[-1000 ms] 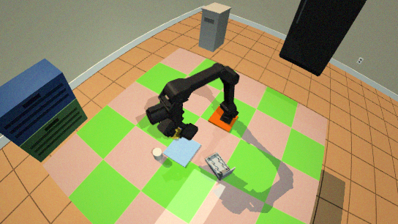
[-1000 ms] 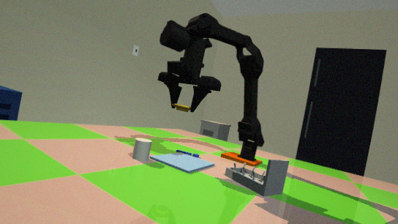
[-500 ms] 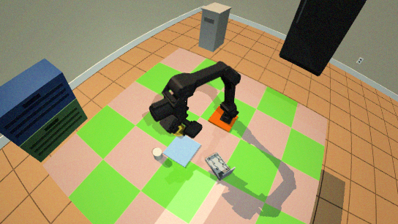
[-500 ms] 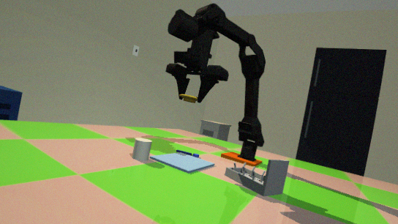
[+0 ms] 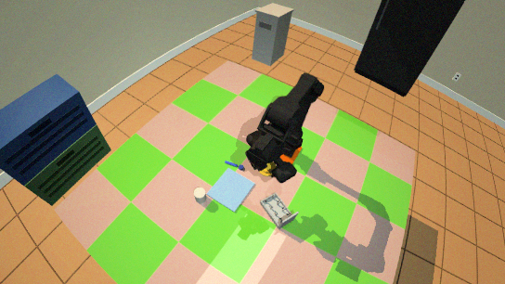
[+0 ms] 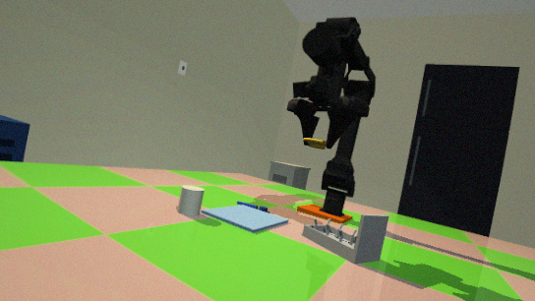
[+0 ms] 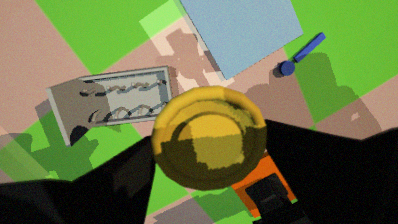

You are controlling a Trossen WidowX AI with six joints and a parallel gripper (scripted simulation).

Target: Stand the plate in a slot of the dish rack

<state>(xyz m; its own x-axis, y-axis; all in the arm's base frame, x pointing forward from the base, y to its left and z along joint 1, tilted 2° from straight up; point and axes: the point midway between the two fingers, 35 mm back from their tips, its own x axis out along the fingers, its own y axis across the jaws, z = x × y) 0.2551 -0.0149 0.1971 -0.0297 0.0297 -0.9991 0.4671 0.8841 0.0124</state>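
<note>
Now: gripper tip 16 cm above the grey dish rack, 9 cm to the right of it and 4 cm short of it. From my gripper tip the other things lie so: yellow plate 1 cm above; blue spoon 18 cm below, 15 cm to the right, 6 cm behind; light blue mat 18 cm below, 11 cm to the right, 4 cm ahead.
</note>
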